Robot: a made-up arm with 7 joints.
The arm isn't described. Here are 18 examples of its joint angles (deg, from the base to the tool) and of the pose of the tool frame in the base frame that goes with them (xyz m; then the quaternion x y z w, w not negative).
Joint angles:
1: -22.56 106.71 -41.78 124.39 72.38 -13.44 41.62
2: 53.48 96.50 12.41 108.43 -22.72 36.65 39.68
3: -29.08 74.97 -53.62 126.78 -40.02 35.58 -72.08
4: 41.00 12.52 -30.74 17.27 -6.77 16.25 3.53
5: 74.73 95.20 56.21 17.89 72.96 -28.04 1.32
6: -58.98 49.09 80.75 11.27 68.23 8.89 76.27
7: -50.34 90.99 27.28 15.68 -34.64 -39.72 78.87
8: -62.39 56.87 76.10 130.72 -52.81 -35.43 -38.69
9: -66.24 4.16 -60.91 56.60 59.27 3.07 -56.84
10: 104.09 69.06 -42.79 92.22 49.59 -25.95 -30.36
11: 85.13 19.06 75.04 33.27 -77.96 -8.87 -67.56
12: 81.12 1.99 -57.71 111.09 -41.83 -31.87 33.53
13: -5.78 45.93 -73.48 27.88 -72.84 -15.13 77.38
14: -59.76 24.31 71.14 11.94 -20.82 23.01 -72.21
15: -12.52 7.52 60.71 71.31 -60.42 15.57 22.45
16: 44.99 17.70 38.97 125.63 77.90 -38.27 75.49
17: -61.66 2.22 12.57 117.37 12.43 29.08 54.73
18: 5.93 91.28 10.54 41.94 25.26 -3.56 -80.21
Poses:
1: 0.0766 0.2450 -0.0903 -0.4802 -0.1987 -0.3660 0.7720
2: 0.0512 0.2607 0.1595 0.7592 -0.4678 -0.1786 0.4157
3: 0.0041 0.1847 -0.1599 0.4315 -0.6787 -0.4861 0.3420
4: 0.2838 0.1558 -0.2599 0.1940 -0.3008 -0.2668 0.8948
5: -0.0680 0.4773 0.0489 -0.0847 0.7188 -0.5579 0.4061
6: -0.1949 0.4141 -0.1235 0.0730 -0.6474 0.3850 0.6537
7: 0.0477 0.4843 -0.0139 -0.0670 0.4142 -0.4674 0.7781
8: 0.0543 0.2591 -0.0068 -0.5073 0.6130 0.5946 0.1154
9: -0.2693 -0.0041 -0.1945 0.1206 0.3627 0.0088 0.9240
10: 0.1495 0.2575 0.1670 -0.1169 0.9902 -0.0448 0.0612
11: 0.3168 0.3026 -0.0027 0.6168 -0.4480 0.5881 0.2702
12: 0.1766 -0.0319 0.0588 -0.2205 0.5910 0.6483 0.4264
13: -0.0091 0.3126 -0.3158 -0.2200 0.6888 -0.6696 0.1697
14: -0.2893 0.2886 -0.1819 0.7471 0.5387 -0.0277 0.3884
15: 0.0219 0.2740 -0.2675 0.3890 -0.0867 -0.0191 0.9169
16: 0.1403 0.2182 0.0127 -0.0184 0.8203 0.3313 0.4658
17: -0.0548 0.1361 -0.1982 -0.4108 -0.2546 -0.0315 0.8749
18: 0.1089 0.4467 0.0402 0.8579 -0.4131 0.2948 0.0806
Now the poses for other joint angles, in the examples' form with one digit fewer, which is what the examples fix.
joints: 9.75 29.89 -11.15 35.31 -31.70 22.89 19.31
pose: 0.150 0.261 -0.302 0.236 -0.046 -0.330 0.913
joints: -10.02 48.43 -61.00 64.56 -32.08 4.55 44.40
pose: 0.022 0.229 -0.306 -0.156 0.160 -0.773 0.593
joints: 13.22 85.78 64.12 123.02 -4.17 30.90 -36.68
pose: 0.034 0.236 0.130 -0.703 0.674 -0.165 0.155
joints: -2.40 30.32 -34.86 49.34 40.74 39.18 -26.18
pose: 0.093 0.202 -0.330 0.230 0.015 -0.047 0.972
